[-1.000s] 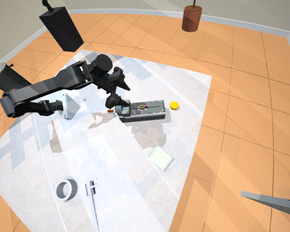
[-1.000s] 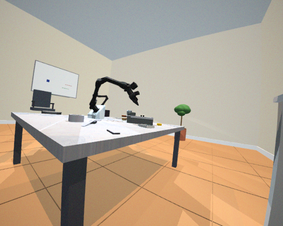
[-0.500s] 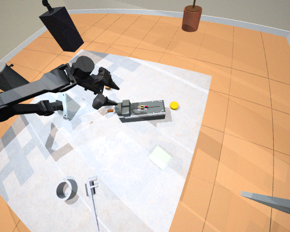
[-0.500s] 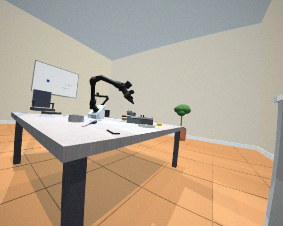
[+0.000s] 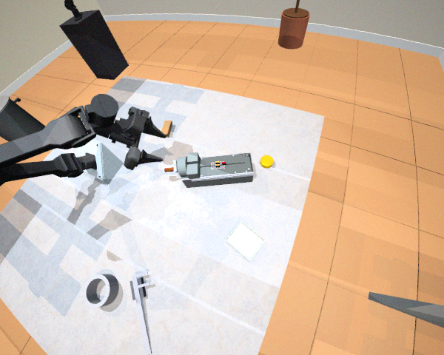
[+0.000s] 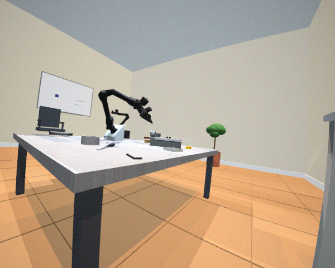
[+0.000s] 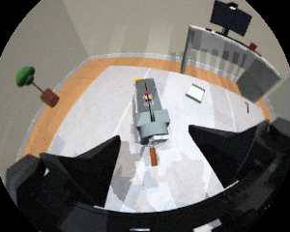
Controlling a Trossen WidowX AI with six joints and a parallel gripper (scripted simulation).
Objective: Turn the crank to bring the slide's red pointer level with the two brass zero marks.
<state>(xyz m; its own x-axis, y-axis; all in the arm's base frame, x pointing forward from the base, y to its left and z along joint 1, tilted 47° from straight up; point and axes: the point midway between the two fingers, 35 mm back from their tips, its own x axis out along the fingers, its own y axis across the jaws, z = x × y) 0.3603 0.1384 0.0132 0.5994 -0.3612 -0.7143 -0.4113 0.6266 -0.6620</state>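
My gripper tip is 140 mm above the orange-brown crank handle, 30 mm past it and 10 mm to the left of it. From my gripper tip the other things lie so: tan block (200 mm to the left, 190 mm below, 190 mm behind); then red pointer (170 mm ahead, 120 mm below, 70 mm to the left); then yellow disc (310 mm ahead, 190 mm below, 170 mm to the left).
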